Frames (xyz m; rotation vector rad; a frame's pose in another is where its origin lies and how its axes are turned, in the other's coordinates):
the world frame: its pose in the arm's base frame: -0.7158 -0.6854 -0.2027 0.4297 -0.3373 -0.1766
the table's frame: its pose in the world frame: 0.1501 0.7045 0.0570 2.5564 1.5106 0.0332
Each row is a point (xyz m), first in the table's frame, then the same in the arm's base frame.
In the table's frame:
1: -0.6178 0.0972 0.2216
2: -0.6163 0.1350 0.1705
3: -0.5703 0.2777 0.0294
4: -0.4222 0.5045 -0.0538
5: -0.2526 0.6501 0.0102
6: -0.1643 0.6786 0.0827
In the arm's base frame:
1: -0.7095 -0.5554 -0.2641
2: -0.7043 -0.5918 -0.2123
3: -0.6396 -0.6900 -0.0433
4: -0.4332 -0.7625 0.1368
5: -0.2077 -0.7313 0.1843
6: -0.1066 -0.6737 0.1666

